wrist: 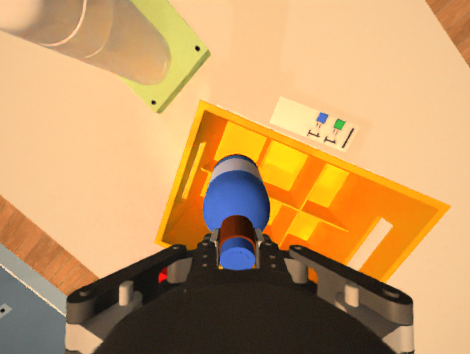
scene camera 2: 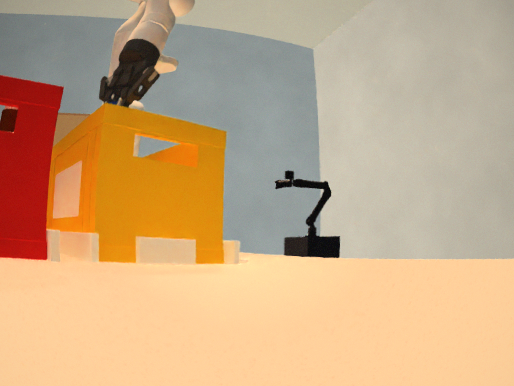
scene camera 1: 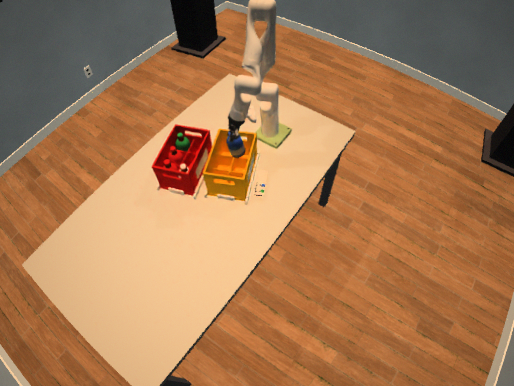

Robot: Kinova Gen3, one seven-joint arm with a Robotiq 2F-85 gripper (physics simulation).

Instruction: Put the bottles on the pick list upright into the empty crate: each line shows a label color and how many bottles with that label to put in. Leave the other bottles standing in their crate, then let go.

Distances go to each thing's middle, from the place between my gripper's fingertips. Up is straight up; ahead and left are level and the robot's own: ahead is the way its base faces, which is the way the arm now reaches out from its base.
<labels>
The blue bottle (wrist: 236, 201) is 2 cm behind my hand, 1 cm to the left of it and 4 cm below it. Round my hand: pick list (wrist: 288, 114) (2 cm ahead, 17 cm to the left, 22 cm below).
</labels>
